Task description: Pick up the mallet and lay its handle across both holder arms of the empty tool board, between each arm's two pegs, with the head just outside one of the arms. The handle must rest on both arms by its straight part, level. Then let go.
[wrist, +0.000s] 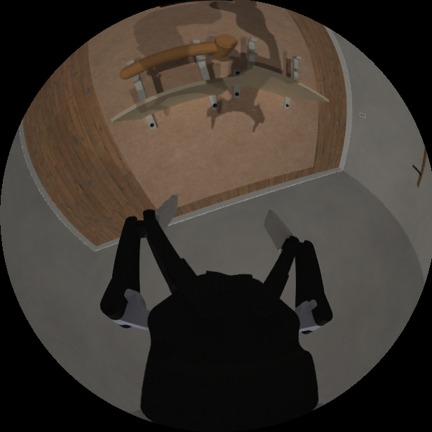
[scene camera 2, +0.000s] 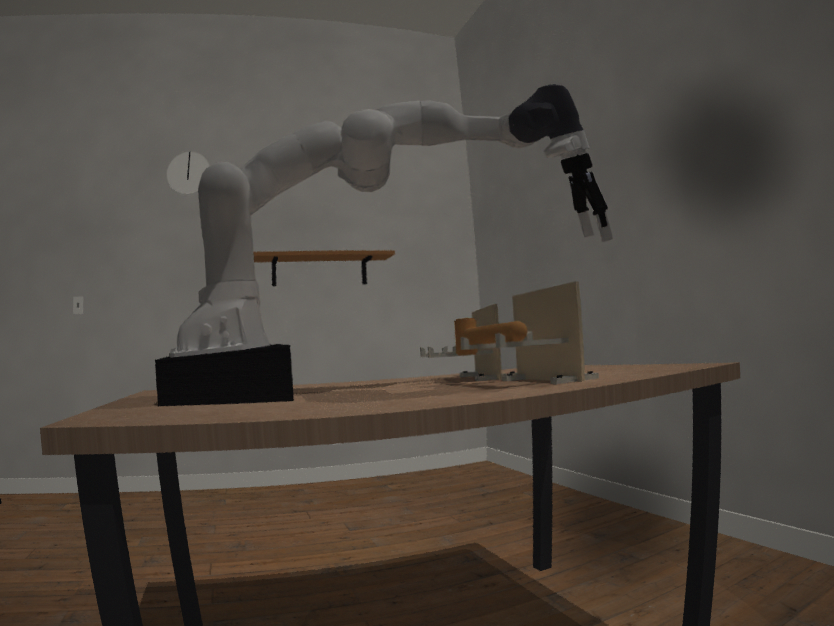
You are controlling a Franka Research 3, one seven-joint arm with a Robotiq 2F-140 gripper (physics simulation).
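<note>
The orange-brown mallet [scene camera 2: 495,332] [wrist: 172,56] lies across the two grey arms of one tool board [scene camera 2: 547,316] [wrist: 175,96], its head just outside one arm, on the side of the other board. The empty tool board [scene camera 2: 487,363] [wrist: 280,81] stands upright beside it. Its two grey holder arms show in the wrist view, one arm [wrist: 252,54] nearer the mallet head and the other arm [wrist: 296,68] farther right. In the scene view the mallet partly hides this board. My gripper [scene camera 2: 596,231] [wrist: 222,210] is open and empty, high above the table and beyond the boards' back faces.
Both boards stand on grey feet on the wooden table [scene camera 2: 377,431] [wrist: 215,165], near its end away from the robot's black base block [scene camera 2: 225,375]. A wall shelf [scene camera 2: 323,256] hangs behind the arm. Grey walls stand behind and beyond the table.
</note>
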